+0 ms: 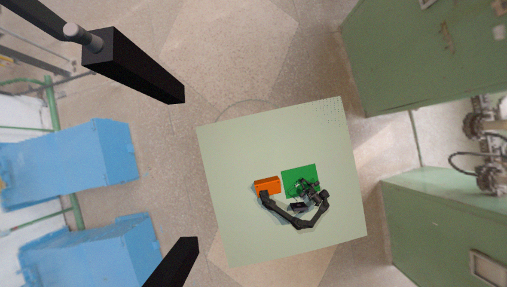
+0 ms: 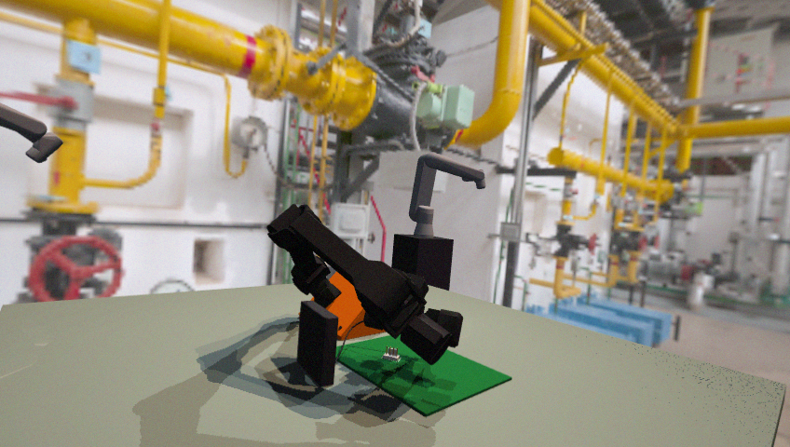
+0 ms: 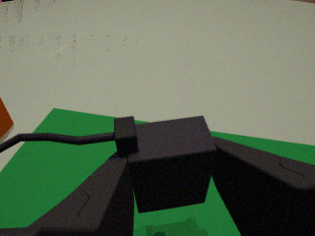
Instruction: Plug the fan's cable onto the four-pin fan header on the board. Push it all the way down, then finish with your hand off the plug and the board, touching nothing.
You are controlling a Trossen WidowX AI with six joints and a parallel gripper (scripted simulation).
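The green board lies 9 cm below my gripper tip, 3 cm to the right of it and 1 cm ahead of it. Round my gripper tip: four-pin fan header: 8 cm below, 6 cm to the right, 3 cm behind; then dark fan plug: 1 cm below; then black fan: 21 cm to the right, 4 cm behind, 2 cm below.
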